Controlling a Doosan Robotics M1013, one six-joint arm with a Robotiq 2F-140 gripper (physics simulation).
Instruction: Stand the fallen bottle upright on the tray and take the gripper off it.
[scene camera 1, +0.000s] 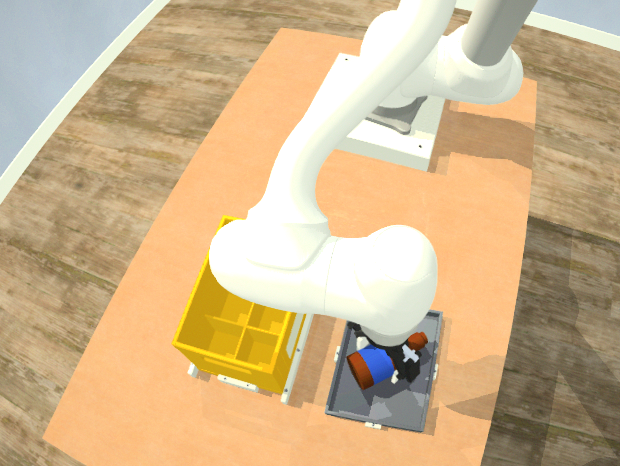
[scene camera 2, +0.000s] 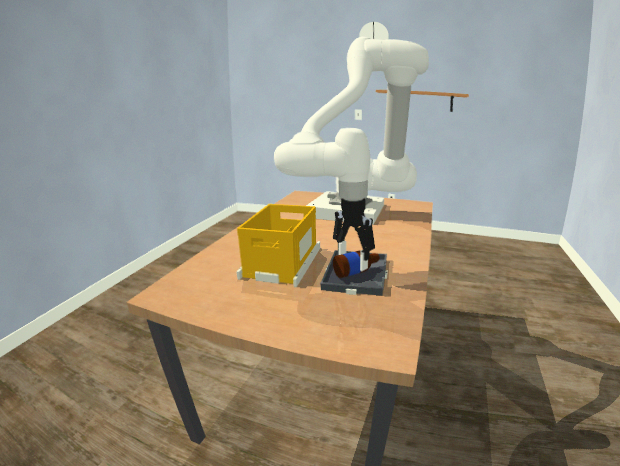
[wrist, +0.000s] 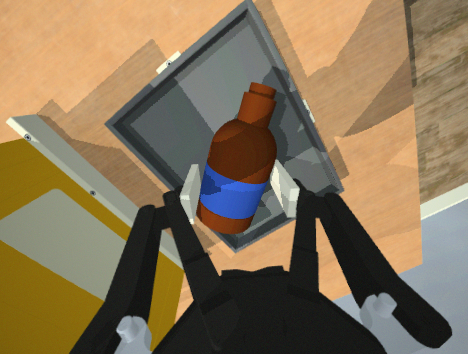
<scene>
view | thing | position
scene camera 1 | gripper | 380, 361
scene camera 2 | gripper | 352, 265
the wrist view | gripper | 235, 173
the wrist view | brown bottle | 243, 151
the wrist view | white rail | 43, 138
</scene>
